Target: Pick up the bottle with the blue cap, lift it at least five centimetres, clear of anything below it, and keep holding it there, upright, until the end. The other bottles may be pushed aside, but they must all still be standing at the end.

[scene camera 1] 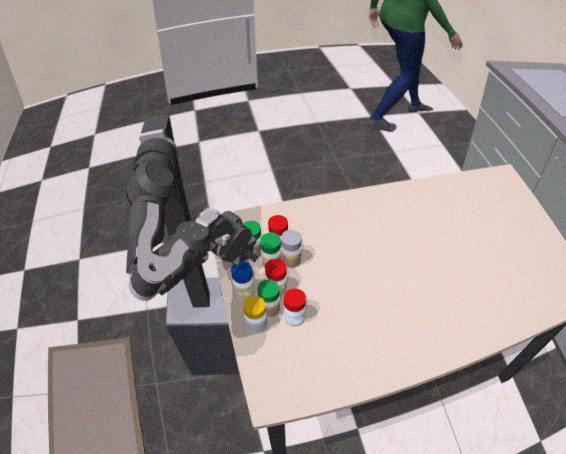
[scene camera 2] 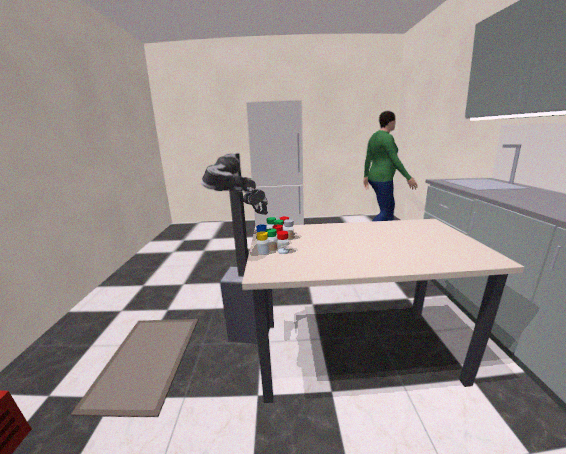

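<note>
The bottle with the blue cap (scene camera 1: 243, 280) (scene camera 2: 261, 228) stands upright on the table (scene camera 1: 400, 280) (scene camera 2: 380, 250), near its left edge. In the scene camera 2 view its lower part is hidden behind the yellow-capped bottle (scene camera 1: 255, 315) (scene camera 2: 262, 244). My gripper (scene camera 1: 254, 257) (scene camera 2: 265, 211) is shut and empty. It hangs above the bottles, behind the blue cap and apart from it in the scene camera 2 view. The other bottles, such as the red-capped one (scene camera 1: 294, 307) (scene camera 2: 282, 241) and the grey-capped one (scene camera 1: 291, 248) (scene camera 2: 289, 227), stand upright; one green-capped bottle (scene camera 1: 252, 229) is partly hidden by my gripper.
More bottles stand close to the blue-capped one: a red-capped bottle (scene camera 1: 276, 272) to its right, a green-capped bottle (scene camera 1: 269, 295) at the front right and another green-capped bottle (scene camera 1: 270, 245) behind. A person (scene camera 1: 407, 50) (scene camera 2: 382, 160) is on the floor beyond the table.
</note>
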